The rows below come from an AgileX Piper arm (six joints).
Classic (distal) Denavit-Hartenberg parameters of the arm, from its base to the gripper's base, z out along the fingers. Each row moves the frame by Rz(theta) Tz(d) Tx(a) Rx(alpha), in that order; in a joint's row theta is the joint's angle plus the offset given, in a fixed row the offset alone. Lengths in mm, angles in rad.
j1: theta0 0  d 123  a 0  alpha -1.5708
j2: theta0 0.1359  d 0  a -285.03  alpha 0
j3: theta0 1.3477  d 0  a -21.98  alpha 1.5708
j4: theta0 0  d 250.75  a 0  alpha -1.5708
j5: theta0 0  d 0  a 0  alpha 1.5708
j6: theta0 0  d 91  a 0  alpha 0
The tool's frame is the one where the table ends.
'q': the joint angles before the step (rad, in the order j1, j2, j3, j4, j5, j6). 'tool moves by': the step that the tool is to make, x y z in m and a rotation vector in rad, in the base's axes. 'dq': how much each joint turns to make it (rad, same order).
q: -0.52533, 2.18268, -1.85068, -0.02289, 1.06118, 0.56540
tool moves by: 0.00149, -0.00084, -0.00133, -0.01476, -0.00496, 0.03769
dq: 0.00001, 0.00367, 0.00004, 0.00000, -0.01618, -0.03875
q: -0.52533, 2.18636, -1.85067, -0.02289, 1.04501, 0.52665
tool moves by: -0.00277, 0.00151, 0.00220, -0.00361, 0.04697, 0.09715
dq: 0.00000, -0.00165, -0.00934, -0.00043, 0.04781, -0.10152
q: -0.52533, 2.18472, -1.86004, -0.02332, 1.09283, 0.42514
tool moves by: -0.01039, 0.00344, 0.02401, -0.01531, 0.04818, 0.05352
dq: 0.00000, -0.04578, -0.01791, -0.02546, 0.09601, -0.05307
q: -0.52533, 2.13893, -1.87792, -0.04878, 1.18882, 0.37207
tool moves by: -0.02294, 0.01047, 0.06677, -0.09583, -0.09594, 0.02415
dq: 0.00000, -0.16084, 0.01525, -0.02860, 0.01318, -0.02298
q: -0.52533, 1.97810, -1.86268, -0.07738, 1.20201, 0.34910
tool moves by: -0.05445, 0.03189, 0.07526, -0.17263, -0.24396, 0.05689
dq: 0.00000, -0.31866, 0.20468, -0.00399, -0.18771, -0.04771
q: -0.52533, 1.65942, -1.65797, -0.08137, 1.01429, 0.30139
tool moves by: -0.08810, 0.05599, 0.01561, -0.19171, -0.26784, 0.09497
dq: 0.00000, -0.44633, 0.47124, 0.04492, -0.35824, -0.10218
